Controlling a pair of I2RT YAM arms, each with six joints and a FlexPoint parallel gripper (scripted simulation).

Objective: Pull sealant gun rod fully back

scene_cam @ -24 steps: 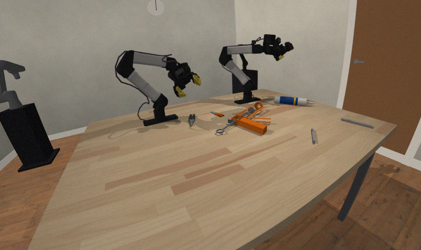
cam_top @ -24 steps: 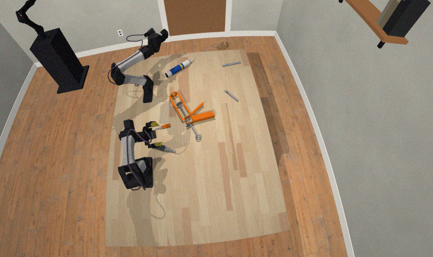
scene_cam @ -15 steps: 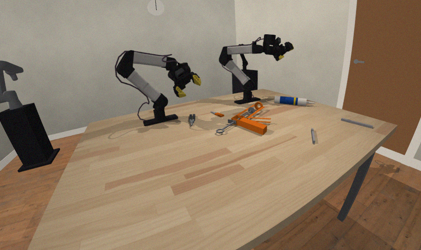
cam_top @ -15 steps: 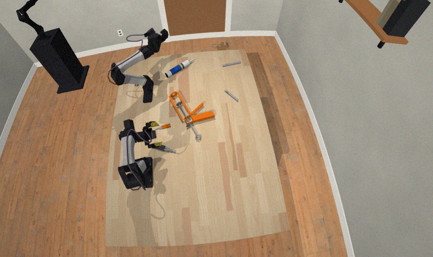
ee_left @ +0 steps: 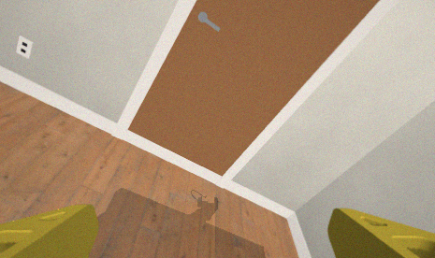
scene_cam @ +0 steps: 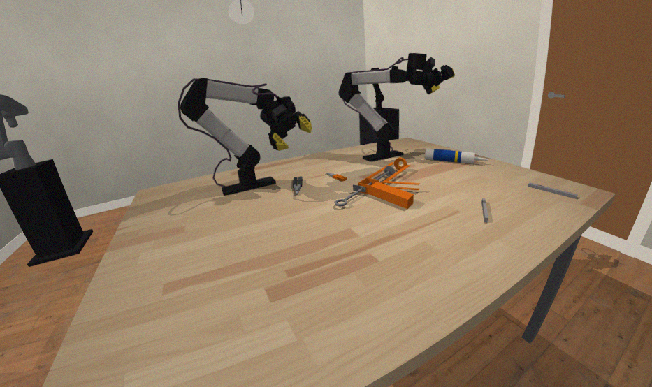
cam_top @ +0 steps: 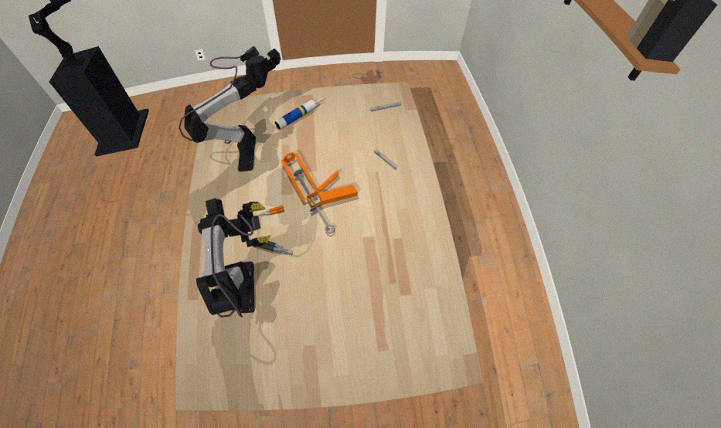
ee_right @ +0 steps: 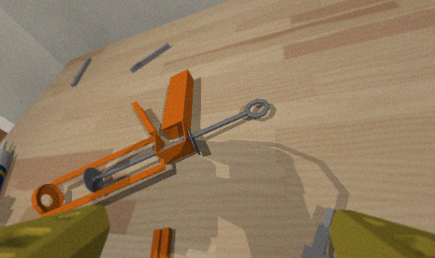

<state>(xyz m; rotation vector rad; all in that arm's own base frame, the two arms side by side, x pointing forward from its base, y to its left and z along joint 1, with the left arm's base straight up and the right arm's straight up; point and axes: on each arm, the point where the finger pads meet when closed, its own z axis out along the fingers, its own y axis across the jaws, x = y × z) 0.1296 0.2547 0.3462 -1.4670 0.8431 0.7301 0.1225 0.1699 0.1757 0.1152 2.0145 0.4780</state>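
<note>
The grey rod lies 150 mm ahead of my left hand, 560 mm to the right of it and 330 mm below it. Also, from my left hand: white sealant tube 120 mm ahead, 50 mm to the right, 320 mm below; then orange-handled pointed tool 40 mm behind, 580 mm to the right, 340 mm below; then orange sealant gun 170 mm ahead, 510 mm to the right, 330 mm below.
</note>
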